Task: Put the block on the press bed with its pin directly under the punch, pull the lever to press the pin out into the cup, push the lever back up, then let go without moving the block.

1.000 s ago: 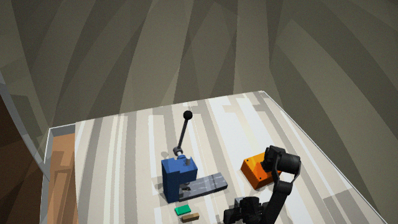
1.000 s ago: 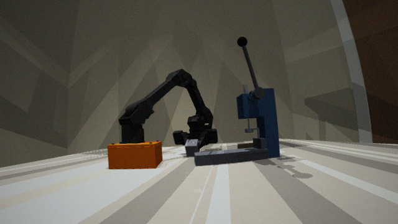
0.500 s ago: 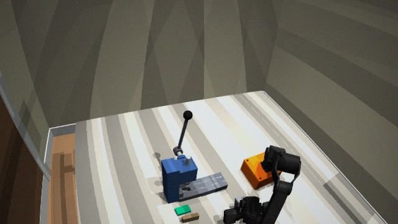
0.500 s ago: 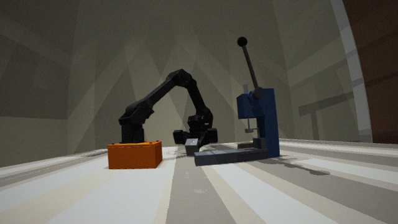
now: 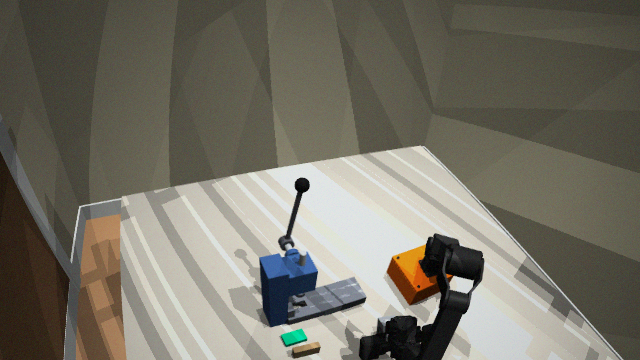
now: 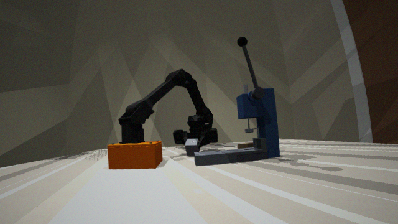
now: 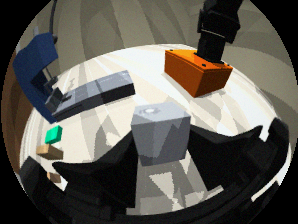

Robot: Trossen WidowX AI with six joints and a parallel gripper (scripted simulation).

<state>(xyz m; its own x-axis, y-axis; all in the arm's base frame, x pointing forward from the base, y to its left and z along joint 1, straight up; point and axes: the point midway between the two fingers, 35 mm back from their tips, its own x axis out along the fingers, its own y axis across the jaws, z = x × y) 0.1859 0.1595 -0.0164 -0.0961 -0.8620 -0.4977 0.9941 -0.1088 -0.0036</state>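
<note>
Right now the round pin is 10 mm ahead of my gripper tip and 10 mm above it. From my gripper tip the other things lie so: punch (200 mm ahead, 120 mm to the right, 120 mm above); then green tile (230 mm ahead, 40 mm to the right, 30 mm below); then tan piece (210 mm ahead, 10 mm to the left, 20 mm below).
</note>
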